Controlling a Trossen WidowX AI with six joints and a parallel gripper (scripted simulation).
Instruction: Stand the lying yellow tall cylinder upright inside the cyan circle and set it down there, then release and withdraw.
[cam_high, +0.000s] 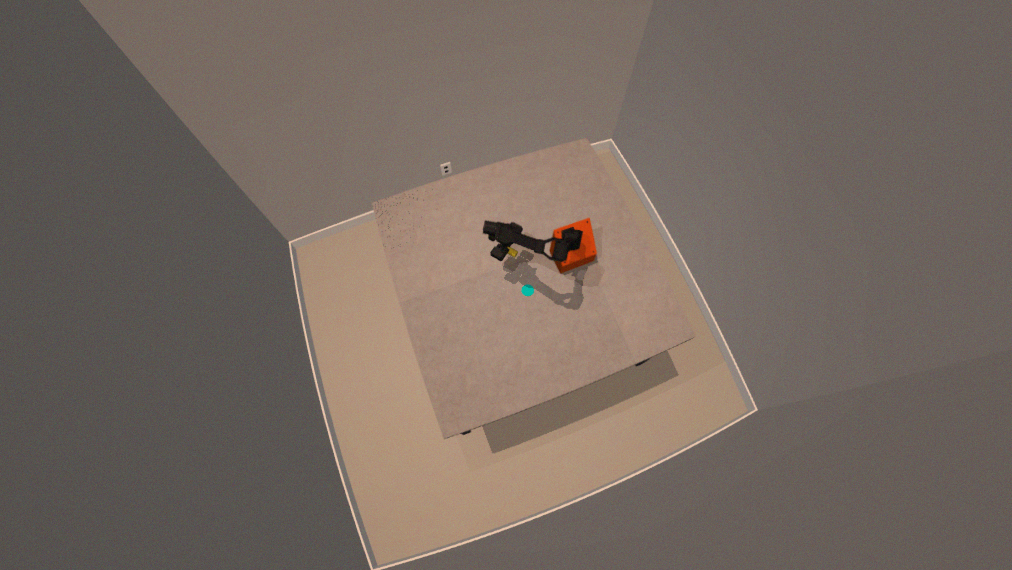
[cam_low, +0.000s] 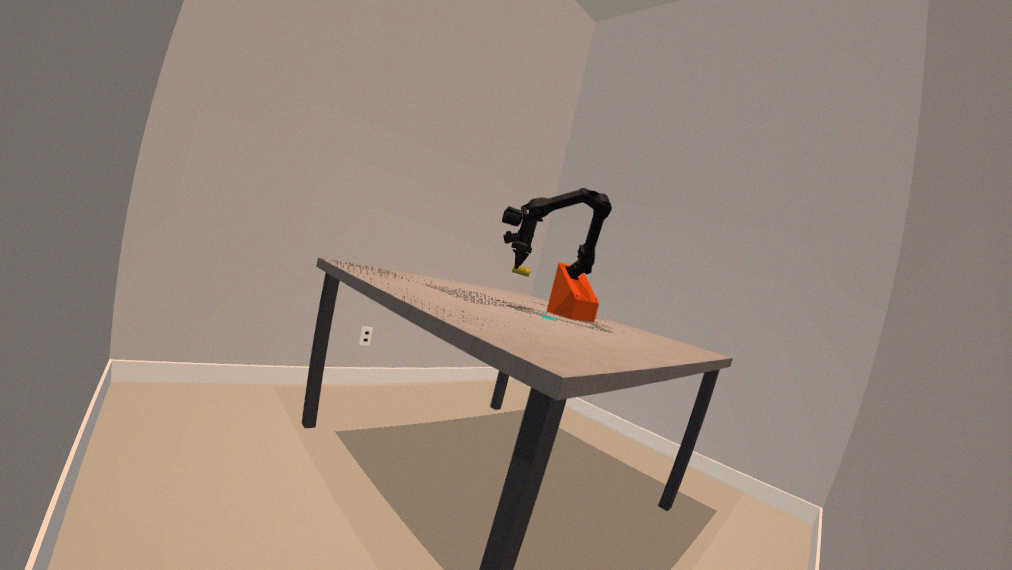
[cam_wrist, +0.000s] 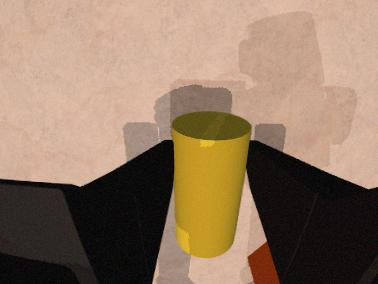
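Now: gripper tip 18 cm to the right of the cyan circle, 15 cm above it and 4 cm past it. Round my gripper tip: yellow tall cylinder 2 cm to the left, 1 cm behind.
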